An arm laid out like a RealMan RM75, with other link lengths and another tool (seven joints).
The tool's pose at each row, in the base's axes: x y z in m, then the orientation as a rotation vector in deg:
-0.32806, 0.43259, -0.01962, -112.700, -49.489, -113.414
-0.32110, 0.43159, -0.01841, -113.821, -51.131, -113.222
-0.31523, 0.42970, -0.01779, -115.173, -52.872, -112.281
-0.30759, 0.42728, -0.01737, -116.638, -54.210, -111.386
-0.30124, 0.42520, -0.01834, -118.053, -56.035, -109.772
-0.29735, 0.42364, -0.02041, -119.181, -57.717, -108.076
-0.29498, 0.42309, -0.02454, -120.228, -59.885, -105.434
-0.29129, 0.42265, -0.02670, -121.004, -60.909, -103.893
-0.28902, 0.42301, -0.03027, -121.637, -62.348, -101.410
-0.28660, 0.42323, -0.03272, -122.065, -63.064, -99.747
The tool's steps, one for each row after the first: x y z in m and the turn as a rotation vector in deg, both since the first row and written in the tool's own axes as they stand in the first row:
0.00037, 0.00487, 0.00520, 0.006, -1.026, -1.208
0.00003, 0.00972, 0.00904, 0.365, -2.416, -2.171
-0.00077, 0.01591, 0.01409, 0.512, -3.800, -2.937
-0.00272, 0.02078, 0.01834, 1.220, -5.431, -3.680
-0.00541, 0.02362, 0.02089, 2.060, -6.889, -4.250
-0.00973, 0.02432, 0.02286, 3.593, -8.668, -4.718
-0.01222, 0.02613, 0.02586, 4.325, -9.780, -4.891
-0.01576, 0.02619, 0.02820, 5.769, -11.175, -4.910
-0.01827, 0.02671, 0.03051, 6.668, -12.086, -4.773

